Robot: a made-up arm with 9 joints.
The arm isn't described. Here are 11 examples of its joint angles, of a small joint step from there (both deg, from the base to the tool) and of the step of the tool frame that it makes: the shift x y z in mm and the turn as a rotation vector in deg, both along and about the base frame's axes.
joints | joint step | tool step
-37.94 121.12 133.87 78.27 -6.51 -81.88 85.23 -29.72 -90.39 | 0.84 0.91 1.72 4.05 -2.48 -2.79 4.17 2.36 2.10 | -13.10 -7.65 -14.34 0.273 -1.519 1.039
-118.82 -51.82 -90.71 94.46 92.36 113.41 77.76 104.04 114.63 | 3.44 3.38 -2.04 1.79 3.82 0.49 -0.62 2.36 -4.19 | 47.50 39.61 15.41 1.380 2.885 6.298
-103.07 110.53 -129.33 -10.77 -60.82 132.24 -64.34 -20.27 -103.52 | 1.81 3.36 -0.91 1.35 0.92 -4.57 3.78 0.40 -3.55 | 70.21 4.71 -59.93 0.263 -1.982 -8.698
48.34 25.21 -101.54 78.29 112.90 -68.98 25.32 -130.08 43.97 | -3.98 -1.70 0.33 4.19 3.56 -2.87 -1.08 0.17 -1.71 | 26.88 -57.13 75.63 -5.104 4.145 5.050
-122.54 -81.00 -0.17 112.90 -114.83 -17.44 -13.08 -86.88 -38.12 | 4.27 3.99 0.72 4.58 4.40 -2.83 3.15 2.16 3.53 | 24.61 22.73 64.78 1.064 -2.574 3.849
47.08 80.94 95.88 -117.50 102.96 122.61 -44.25 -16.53 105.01 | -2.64 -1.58 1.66 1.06 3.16 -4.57 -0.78 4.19 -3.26 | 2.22 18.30 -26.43 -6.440 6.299 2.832
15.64 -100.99 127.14 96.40 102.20 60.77 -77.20 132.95 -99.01 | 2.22 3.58 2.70 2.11 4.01 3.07 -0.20 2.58 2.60 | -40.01 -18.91 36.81 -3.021 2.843 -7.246
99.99 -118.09 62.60 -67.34 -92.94 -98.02 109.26 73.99 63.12 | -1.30 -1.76 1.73 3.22 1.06 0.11 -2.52 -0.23 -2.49 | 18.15 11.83 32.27 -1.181 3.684 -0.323
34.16 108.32 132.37 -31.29 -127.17 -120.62 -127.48 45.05 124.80 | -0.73 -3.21 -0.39 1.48 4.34 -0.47 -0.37 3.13 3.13 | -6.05 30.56 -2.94 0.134 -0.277 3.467
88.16 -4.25 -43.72 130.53 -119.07 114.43 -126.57 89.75 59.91 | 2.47 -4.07 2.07 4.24 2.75 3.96 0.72 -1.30 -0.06 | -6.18 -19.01 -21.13 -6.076 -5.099 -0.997
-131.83 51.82 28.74 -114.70 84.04 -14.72 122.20 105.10 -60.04 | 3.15 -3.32 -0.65 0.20 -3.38 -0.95 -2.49 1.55 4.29 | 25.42 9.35 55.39 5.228 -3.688 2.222
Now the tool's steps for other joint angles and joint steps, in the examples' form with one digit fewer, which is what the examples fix.
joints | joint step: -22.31 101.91 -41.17 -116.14 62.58 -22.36 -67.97 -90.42 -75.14 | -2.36 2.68 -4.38 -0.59 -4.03 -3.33 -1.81 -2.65 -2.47
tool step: 24.7 1.6 -15.6 -0.27 3.31 -3.59
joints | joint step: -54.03 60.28 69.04 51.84 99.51 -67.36 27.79 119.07 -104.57 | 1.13 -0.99 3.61 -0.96 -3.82 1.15 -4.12 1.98 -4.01
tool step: 61.6 -18.0 -52.2 6.44 -6.39 2.44
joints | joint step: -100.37 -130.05 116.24 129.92 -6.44 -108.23 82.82 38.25 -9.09 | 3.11 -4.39 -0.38 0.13 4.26 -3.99 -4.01 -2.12 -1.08
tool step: 20.4 56.7 -26.0 3.10 -2.79 3.88
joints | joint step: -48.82 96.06 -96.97 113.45 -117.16 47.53 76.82 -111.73 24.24 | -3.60 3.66 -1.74 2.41 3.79 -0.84 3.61 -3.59 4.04
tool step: -5.4 -20.7 -28.4 -3.72 -2.43 -1.18
